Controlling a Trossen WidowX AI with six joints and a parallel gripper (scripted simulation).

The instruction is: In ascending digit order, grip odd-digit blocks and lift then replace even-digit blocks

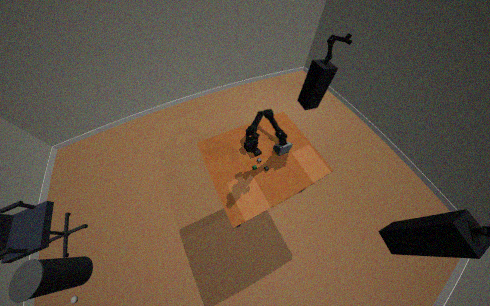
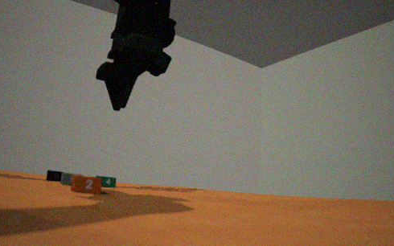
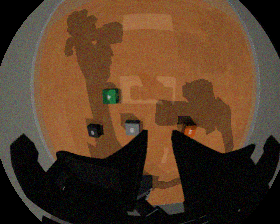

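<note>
Now: gripper tip 100 mm to the right of the green block and 130 mm above it. The rest, counted from my gripper tip: orange block: 50 mm behind, 100 mm to the right, 130 mm below; then black block: 100 mm behind, 140 mm to the left, 130 mm below; then grey block: 60 mm behind, 40 mm to the left, 130 mm below.
</note>
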